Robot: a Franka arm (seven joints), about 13 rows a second.
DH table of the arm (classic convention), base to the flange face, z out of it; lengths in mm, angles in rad. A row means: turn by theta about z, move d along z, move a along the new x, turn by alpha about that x. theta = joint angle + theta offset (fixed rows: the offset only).
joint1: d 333; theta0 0; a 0; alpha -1.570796
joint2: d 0; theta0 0; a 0; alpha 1.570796
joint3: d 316; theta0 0; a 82.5; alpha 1.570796
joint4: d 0; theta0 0; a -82.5; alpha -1.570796
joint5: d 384; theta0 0; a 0; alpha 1.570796
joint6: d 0; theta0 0; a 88; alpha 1.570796
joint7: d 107; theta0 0; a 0; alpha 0
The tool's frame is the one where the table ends.
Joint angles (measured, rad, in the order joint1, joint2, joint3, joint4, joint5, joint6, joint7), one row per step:
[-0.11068, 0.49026, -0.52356, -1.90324, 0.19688, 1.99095, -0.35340]
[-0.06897, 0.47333, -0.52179, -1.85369, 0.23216, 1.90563, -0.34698]
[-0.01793, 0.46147, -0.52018, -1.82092, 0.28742, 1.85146, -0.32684]
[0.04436, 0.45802, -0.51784, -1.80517, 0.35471, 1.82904, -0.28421]
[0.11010, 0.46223, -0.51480, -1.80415, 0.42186, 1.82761, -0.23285]
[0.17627, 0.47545, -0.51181, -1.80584, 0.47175, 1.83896, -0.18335]
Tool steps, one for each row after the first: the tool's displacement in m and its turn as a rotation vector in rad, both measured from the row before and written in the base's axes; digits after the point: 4 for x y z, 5 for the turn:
[0.0239, 0.0255, 0.0231, 0.04615, -0.01046, 0.01958]
[0.0230, 0.0327, 0.0162, 0.04631, -0.02145, 0.00590]
[0.0221, 0.0404, 0.0070, 0.04085, -0.02090, -0.01083]
[0.0175, 0.0433, -0.0018, 0.03537, -0.00979, -0.01806]
[0.0138, 0.0424, -0.0073, 0.01764, 0.00181, -0.00814]

